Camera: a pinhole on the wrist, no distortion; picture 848 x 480 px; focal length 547.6 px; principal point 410.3 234.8 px. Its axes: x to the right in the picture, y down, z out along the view. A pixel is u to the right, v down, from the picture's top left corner.
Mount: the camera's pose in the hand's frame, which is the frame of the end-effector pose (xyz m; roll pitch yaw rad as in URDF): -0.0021 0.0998 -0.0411 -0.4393 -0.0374 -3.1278
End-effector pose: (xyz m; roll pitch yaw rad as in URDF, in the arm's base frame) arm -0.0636 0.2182 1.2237 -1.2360 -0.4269 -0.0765
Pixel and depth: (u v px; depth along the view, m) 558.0 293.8 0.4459
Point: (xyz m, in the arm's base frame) -0.2366 0.5150 1.3998
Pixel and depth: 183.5 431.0 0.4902
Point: 0.0056 0.4288 1.6378
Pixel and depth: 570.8 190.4 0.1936
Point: -0.1061 0.3669 1.2186
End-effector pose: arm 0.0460 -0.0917 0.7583 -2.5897 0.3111 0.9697
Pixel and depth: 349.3 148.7 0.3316
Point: -0.0861 -0.0352 0.5136
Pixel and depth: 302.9 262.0 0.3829
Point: -0.1256 0.0500 0.5322
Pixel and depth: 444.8 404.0 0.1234
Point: 0.0194 -0.0991 0.7092
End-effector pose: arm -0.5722 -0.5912 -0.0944 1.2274 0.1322 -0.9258
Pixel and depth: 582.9 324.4 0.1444
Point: -0.6504 -0.6051 -0.0464
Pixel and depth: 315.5 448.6 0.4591
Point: -0.8178 -0.8703 -0.2478
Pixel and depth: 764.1 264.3 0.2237
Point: -0.7743 -0.5801 -0.0299
